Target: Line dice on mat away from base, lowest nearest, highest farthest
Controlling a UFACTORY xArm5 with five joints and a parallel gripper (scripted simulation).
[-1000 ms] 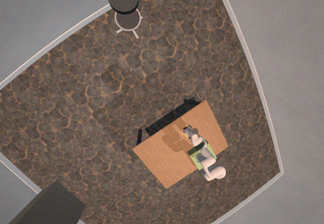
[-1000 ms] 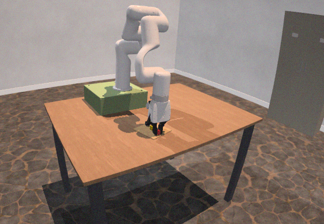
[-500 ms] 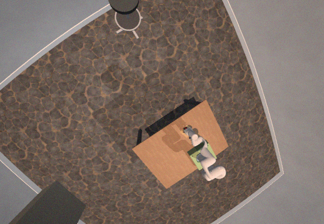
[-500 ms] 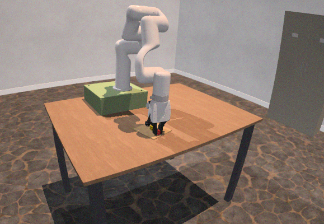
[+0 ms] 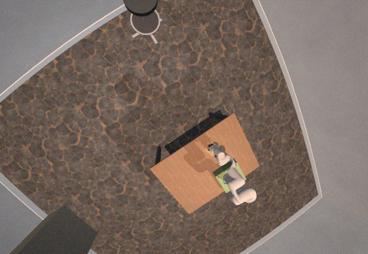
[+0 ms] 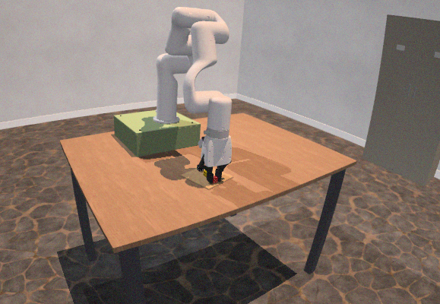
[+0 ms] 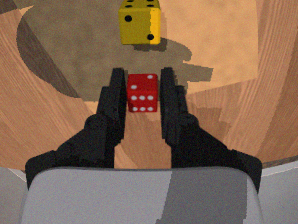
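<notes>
Now: the red die 10 mm below my hand. From my hand the other things lie so: black die (100 mm behind, 10 mm to the left, 10 mm below); yellow die (50 mm behind, 10 mm to the left, 10 mm below); tan mat (50 mm behind, 10 mm to the left, 20 mm below).
</notes>
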